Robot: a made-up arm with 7 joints.
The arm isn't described. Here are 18 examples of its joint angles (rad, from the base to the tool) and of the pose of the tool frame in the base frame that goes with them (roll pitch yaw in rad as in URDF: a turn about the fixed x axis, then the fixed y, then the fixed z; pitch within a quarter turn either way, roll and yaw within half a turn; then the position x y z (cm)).
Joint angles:
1: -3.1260 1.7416 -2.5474 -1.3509 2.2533 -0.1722 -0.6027
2: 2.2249 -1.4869 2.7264 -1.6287 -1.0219 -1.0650 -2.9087
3: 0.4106 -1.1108 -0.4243 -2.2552 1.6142 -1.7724 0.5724
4: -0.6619 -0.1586 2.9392 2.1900 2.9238 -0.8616 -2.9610
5: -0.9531 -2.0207 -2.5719 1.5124 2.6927 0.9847 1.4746
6: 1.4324 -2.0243 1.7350 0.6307 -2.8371 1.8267 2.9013
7: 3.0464 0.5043 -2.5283 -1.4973 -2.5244 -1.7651 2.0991
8: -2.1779 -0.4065 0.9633 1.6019 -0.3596 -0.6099 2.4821
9: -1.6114 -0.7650 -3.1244 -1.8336 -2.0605 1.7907 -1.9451
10: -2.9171 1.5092 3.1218 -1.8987 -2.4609 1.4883 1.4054
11: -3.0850 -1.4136 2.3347 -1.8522 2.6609 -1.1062 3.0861
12: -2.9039 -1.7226 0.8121 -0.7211 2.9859 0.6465 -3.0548
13: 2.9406 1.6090 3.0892 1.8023 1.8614 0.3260 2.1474
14: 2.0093 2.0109 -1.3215 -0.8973 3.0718 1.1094 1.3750
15: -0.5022 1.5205 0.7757 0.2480 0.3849 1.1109 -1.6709
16: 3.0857 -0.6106 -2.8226 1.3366 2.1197 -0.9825 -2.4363
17: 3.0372 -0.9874 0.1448 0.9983 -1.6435 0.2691 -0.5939
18: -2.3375 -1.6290 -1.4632 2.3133 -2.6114 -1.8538 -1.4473
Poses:
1: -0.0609 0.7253 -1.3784 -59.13 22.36 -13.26
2: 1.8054 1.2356 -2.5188 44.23 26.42 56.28
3: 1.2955 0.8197 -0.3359 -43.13 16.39 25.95
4: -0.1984 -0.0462 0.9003 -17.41 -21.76 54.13
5: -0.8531 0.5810 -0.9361 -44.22 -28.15 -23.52
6: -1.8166 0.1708 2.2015 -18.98 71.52 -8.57
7: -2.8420 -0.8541 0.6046 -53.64 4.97 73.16
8: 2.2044 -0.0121 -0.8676 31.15 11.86 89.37
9: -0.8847 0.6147 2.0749 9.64 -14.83 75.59
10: -1.6830 0.0176 2.0316 -39.37 15.03 5.41
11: -2.6138 0.2406 0.7815 49.44 -22.71 59.52
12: -0.7064 -0.0178 -0.1153 68.70 -33.87 -5.22
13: 3.0507 -0.2613 2.4525 -49.14 -10.93 60.68
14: -2.8937 -1.2273 -1.0364 -55.71 -45.60 2.41
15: -0.3559 1.1239 1.9556 82.21 27.14 23.33
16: -0.5929 0.5272 3.0136 61.15 0.10 57.22
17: -3.0529 0.1183 -0.8728 46.18 9.61 94.29
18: 2.8284 -1.1084 -1.5732 16.57 -31.81 32.26
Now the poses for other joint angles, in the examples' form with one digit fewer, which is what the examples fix.
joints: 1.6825 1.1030 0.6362 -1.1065 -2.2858 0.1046 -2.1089
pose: -2.761 -0.549 2.326 11.7 -54.0 83.6
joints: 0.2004 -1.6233 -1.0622 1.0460 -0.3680 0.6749 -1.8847
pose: -2.042 0.905 2.457 -62.7 40.8 38.5
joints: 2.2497 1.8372 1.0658 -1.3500 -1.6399 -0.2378 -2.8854
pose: 2.770 -0.900 2.418 -20.9 -70.1 29.6
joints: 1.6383 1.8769 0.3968 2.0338 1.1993 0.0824 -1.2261
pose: 0.626 -0.734 1.220 -18.1 -27.9 -13.1
